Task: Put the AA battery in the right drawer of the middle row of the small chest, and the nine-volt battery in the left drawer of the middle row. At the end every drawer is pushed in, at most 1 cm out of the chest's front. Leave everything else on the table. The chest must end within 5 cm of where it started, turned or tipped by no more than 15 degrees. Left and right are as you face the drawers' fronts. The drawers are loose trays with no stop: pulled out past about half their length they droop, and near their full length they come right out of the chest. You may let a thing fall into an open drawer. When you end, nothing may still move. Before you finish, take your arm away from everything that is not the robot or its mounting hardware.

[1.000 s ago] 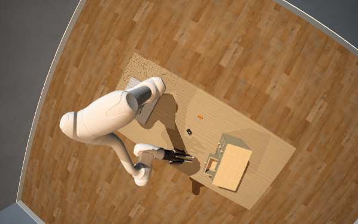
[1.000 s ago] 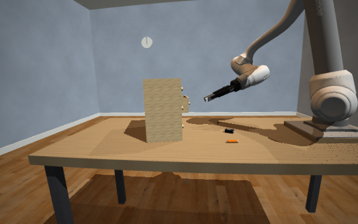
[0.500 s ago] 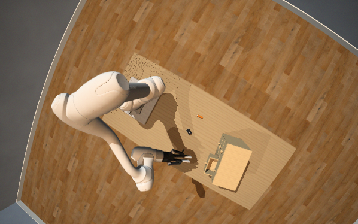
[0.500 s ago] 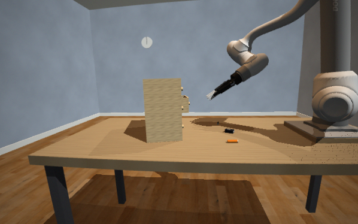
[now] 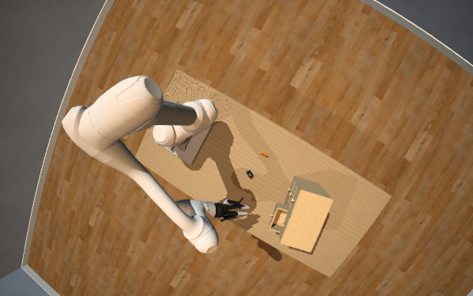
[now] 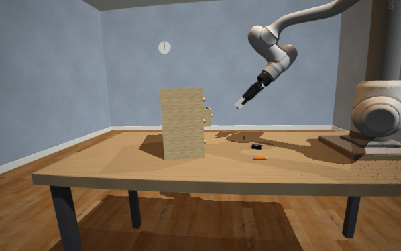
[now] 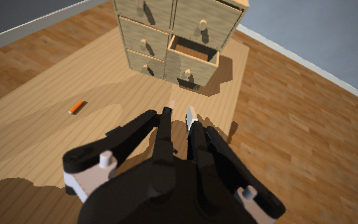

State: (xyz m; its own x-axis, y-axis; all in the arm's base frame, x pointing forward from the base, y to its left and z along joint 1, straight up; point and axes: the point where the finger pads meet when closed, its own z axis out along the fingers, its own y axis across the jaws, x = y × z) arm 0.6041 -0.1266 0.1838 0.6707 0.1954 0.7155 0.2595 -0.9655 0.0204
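The orange AA battery lies 7 cm behind my hand, 31 cm to the left of it and 21 cm below it. The rest, counted from my hand: black AA battery (2 cm behind, 3 cm to the right, 21 cm below); then black nine-volt battery (8 cm behind, 15 cm to the left, 20 cm below).
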